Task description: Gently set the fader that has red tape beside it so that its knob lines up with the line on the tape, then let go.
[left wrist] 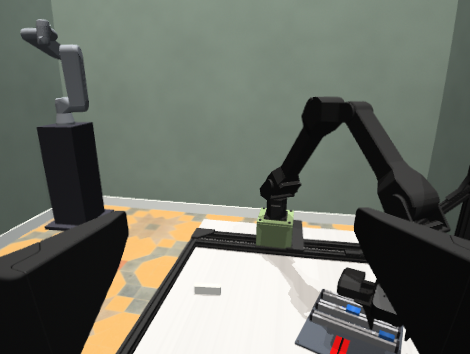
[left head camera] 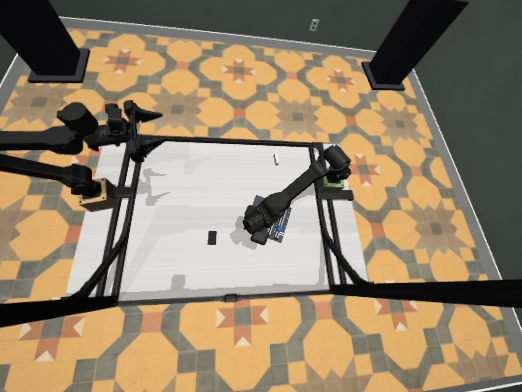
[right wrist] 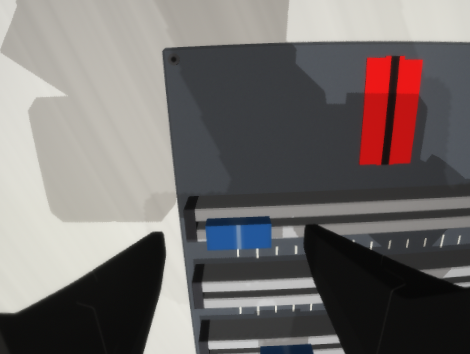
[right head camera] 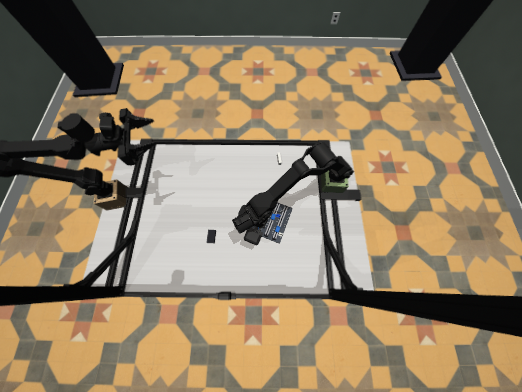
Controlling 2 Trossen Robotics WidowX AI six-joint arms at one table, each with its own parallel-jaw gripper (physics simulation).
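Frame: origin at the left arm's base, x ahead, y left, z up, level; metres.
Where they show: left gripper, fingertip midpoint: (left wrist: pixel 243 220) (left head camera: pixel 164 126) (right head camera: pixel 154 131); right gripper, fingertip midpoint: (left wrist: pixel 388 333) (right wrist: pixel 235 239) (right head camera: pixel 259 227); left arm's base at its link origin: (left head camera: pixel 92 190) (right head camera: pixel 105 191); right arm's base at its link origin: (left wrist: pixel 276 215) (left head camera: pixel 333 177) (right head camera: pixel 336 176).
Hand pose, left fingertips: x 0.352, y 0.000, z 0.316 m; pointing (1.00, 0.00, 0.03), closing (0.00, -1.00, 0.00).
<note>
Things, the pixels of their top centre, and the offset from my left fingertips. "*": a spot on its surface instead. Level surfaces: height alone.
- dark fader board at its surface level: dz -0.403 m
- Red tape at a spot on its surface: (right wrist: pixel 374 120) (left wrist: pixel 344 347) * dx +0.287, dy -0.210, dz -0.402 m
- small white block at its top centre: (left wrist: pixel 207 285) (right head camera: pixel 279 157) (left head camera: pixel 276 158) dx +0.458, dy +0.047, dz -0.386 m
- small black block at its top centre: (left head camera: pixel 212 237) (right head camera: pixel 211 236) dx +0.068, dy -0.276, dz -0.395 m
The dark fader board (left head camera: pixel 278 237) (right head camera: pixel 287 212) (left wrist: pixel 309 334) (right wrist: pixel 250 120) lies on the table under the right arm. Red tape (left wrist: pixel 336 346) (right wrist: pixel 374 120) with a black line is on its bare part. In the right wrist view, the blue knob (right wrist: pixel 224 235) of the fader nearest the tape sits near the rail's left end, well left of the tape line. My right gripper (right wrist: pixel 235 239) is partly open; its fingertips appear on either side of that knob, with gaps. Their height above it is unclear. My left gripper (left head camera: pixel 159 128) (right head camera: pixel 152 132) (left wrist: pixel 243 220) is open and empty, raised over the table's far left.
Another blue knob (right wrist: pixel 286 349) shows lower on the board. A small white block (left head camera: pixel 276 159) (right head camera: pixel 279 158) (left wrist: pixel 207 290) lies near the far edge. A small black block (left head camera: pixel 212 237) (right head camera: pixel 211 236) lies left of the board. A black frame (left head camera: pixel 225 142) (right head camera: pixel 235 142) borders the table.
</note>
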